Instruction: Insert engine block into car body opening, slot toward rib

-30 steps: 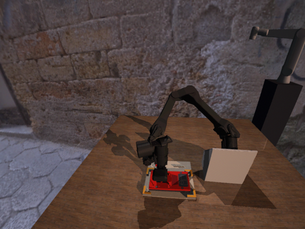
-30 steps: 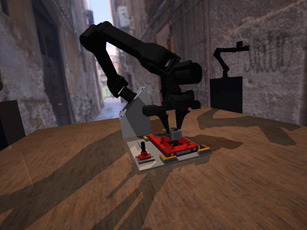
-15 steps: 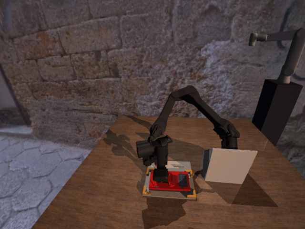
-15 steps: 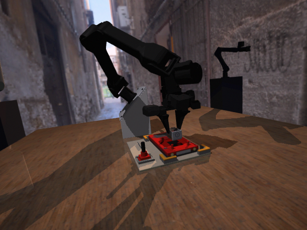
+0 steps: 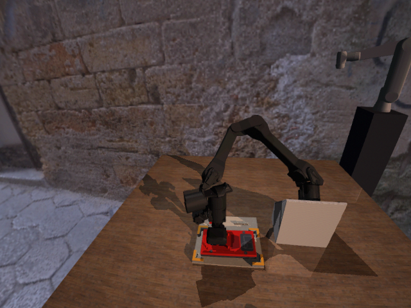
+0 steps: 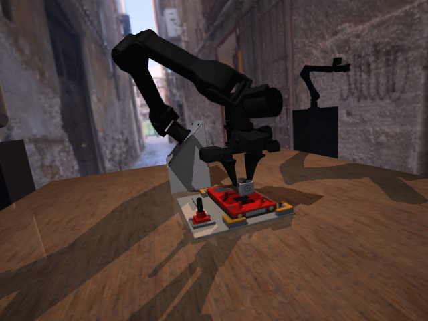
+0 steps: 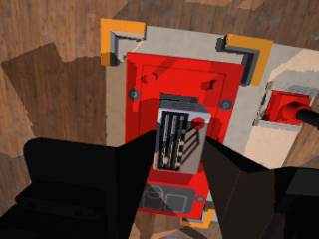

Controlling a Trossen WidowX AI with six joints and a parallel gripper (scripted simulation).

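My gripper tip is 3 cm past the grey base plate, 2 cm to the left of it and 5 cm above it. Round my gripper tip: grey engine block 1 cm below.
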